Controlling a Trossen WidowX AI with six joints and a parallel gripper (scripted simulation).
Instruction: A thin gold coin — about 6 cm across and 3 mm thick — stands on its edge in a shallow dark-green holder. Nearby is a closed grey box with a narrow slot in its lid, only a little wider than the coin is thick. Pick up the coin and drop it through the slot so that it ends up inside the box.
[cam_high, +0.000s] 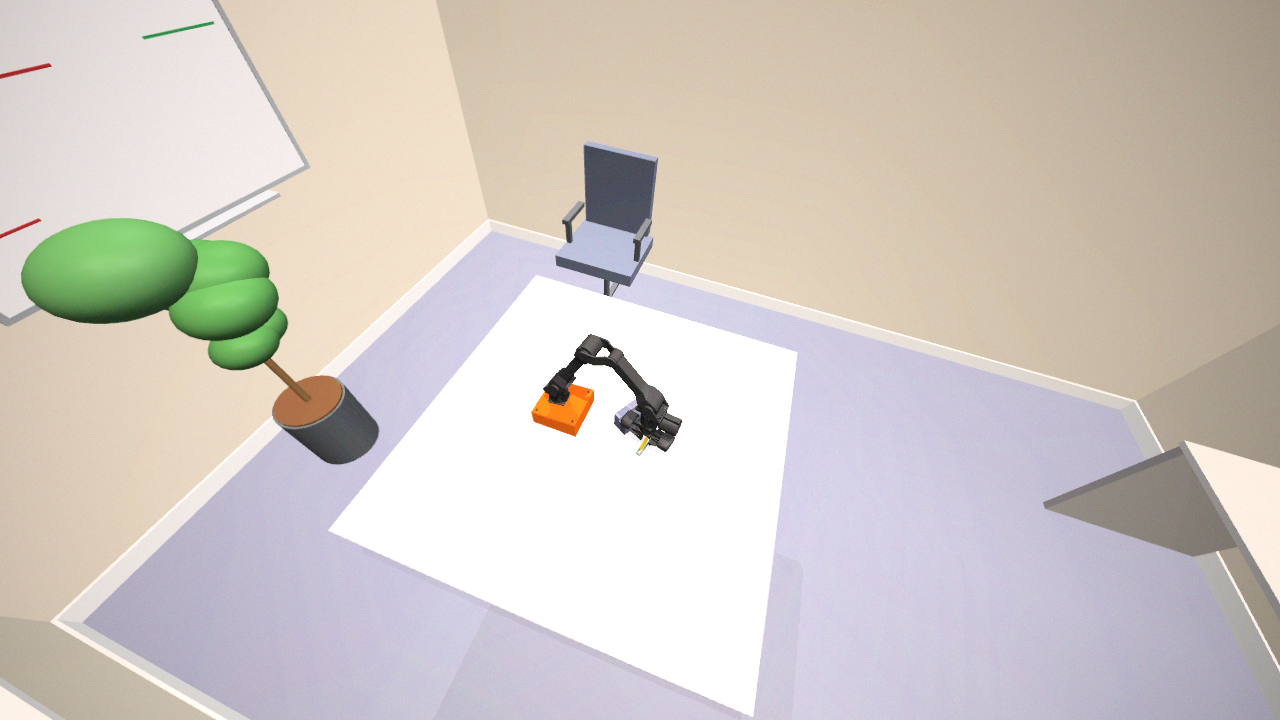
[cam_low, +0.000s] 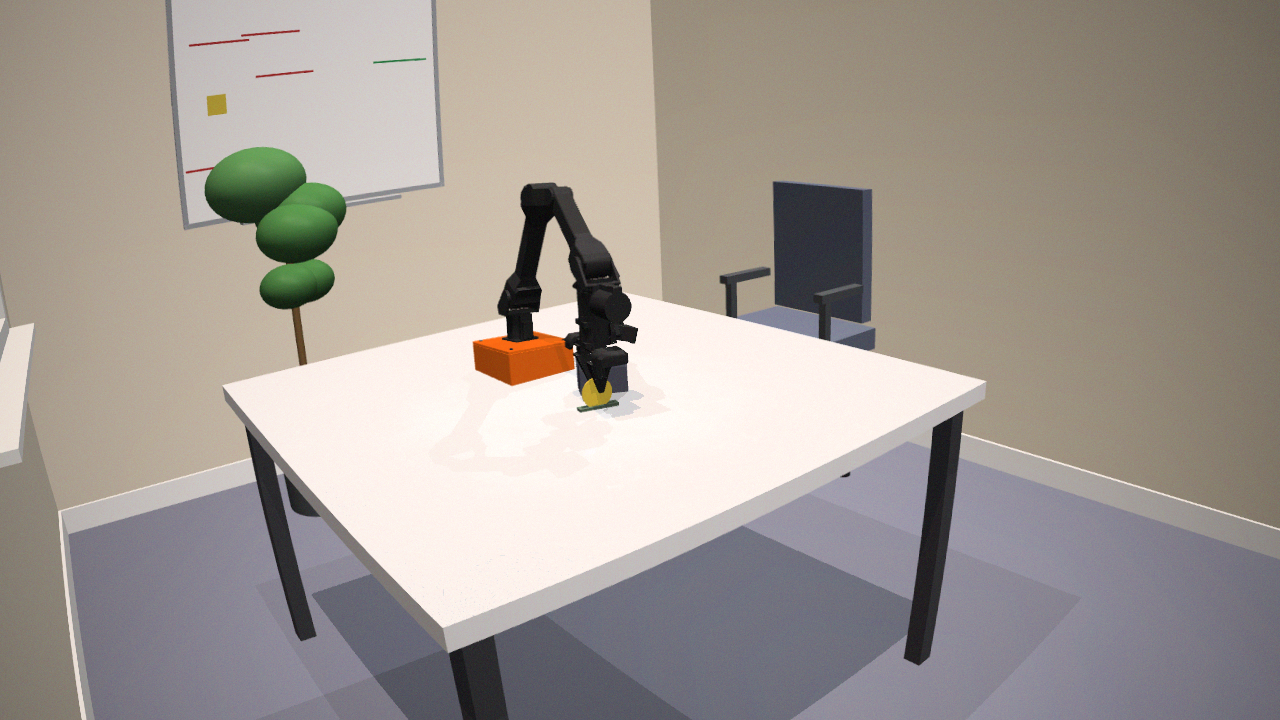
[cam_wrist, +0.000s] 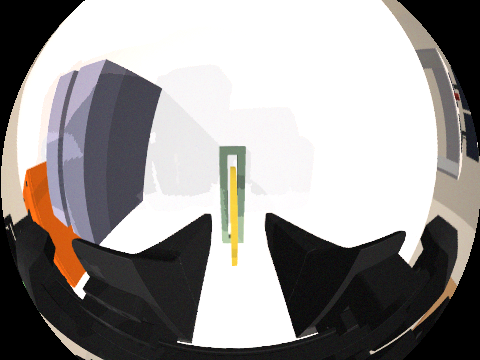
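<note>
The gold coin is 10 mm below my gripper tip.
</note>
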